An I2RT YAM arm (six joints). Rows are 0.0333 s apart.
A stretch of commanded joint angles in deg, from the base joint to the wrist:
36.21 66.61 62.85 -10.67 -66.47 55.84
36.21 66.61 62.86 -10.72 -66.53 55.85
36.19 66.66 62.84 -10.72 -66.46 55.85
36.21 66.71 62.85 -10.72 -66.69 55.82
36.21 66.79 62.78 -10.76 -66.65 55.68
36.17 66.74 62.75 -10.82 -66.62 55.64
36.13 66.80 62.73 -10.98 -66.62 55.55
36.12 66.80 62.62 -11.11 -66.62 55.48
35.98 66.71 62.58 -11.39 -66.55 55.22
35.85 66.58 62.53 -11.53 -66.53 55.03
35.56 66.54 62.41 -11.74 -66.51 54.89
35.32 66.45 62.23 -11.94 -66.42 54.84
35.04 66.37 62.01 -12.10 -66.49 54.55
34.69 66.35 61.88 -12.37 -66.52 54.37
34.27 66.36 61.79 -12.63 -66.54 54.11
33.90 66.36 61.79 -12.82 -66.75 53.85
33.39 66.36 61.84 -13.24 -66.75 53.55
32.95 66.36 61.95 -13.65 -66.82 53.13
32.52 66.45 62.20 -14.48 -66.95 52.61
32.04 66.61 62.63 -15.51 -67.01 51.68
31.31 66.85 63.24 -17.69 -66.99 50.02
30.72 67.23 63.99 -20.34 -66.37 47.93
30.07 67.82 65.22 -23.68 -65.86 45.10
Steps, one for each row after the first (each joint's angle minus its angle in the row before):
0.00 0.00 0.01 -0.05 -0.06 0.01
-0.02 0.05 -0.02 0.00 0.07 0.00
0.02 0.05 0.01 0.00 -0.23 -0.03
0.00 0.08 -0.07 -0.04 0.04 -0.14
-0.04 -0.05 -0.03 -0.06 0.03 -0.04
-0.04 0.06 -0.02 -0.16 0.00 -0.09
-0.01 0.00 -0.11 -0.13 0.00 -0.07
-0.14 -0.09 -0.04 -0.28 0.07 -0.26
-0.13 -0.13 -0.05 -0.14 0.02 -0.19
-0.29 -0.04 -0.12 -0.21 0.02 -0.14
-0.24 -0.09 -0.18 -0.20 0.09 -0.05
-0.28 -0.08 -0.22 -0.16 -0.07 -0.29
-0.35 -0.02 -0.13 -0.27 -0.03 -0.18
-0.42 0.01 -0.09 -0.26 -0.02 -0.26
-0.37 0.00 0.00 -0.19 -0.21 -0.26
-0.51 0.00 0.05 -0.42 0.00 -0.30
-0.44 0.00 0.11 -0.41 -0.07 -0.42
-0.43 0.09 0.25 -0.83 -0.13 -0.52
-0.48 0.16 0.43 -1.03 -0.06 -0.93
-0.73 0.24 0.61 -2.18 0.02 -1.66
-0.59 0.38 0.75 -2.65 0.62 -2.09
-0.65 0.59 1.23 -3.34 0.51 -2.83

